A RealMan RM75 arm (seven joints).
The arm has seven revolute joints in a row. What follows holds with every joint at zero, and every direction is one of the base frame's. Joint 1 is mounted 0.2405 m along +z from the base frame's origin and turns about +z. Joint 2 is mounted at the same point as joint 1 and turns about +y. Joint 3 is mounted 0.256 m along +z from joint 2 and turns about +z. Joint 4 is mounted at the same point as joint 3 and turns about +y. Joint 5 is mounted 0.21 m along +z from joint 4 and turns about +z. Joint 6 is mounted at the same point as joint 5 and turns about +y. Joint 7 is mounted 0.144 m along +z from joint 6 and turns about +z. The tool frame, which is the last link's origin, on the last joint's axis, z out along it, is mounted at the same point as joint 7; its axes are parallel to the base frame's.
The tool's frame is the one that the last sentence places.
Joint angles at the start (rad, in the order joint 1, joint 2, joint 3, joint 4, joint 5, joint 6, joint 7):
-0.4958, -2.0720, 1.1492, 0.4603, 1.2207, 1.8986, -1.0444
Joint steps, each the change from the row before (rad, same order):
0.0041, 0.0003, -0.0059, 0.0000, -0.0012, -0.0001, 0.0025
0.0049, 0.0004, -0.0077, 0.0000, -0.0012, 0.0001, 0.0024
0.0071, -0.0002, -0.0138, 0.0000, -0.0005, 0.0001, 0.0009
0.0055, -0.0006, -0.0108, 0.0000, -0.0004, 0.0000, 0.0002
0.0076, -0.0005, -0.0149, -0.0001, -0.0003, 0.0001, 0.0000
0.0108, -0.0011, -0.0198, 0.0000, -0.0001, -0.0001, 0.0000
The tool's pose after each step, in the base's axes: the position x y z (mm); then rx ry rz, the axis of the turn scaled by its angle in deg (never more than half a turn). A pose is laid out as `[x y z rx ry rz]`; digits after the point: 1 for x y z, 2 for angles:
[-191.7 281.3 -3.3 -149.82 -6.55 -92.47]
[-193.3 281.2 -2.0 -149.07 -6.70 -92.41]
[-195.8 281.1 -0.1 -147.94 -7.14 -92.38]
[-197.6 281.0 1.3 -147.05 -7.53 -92.39]
[-200.2 280.8 3.3 -145.86 -8.08 -92.37]
[-203.9 280.3 5.8 -144.28 -8.85 -92.30]

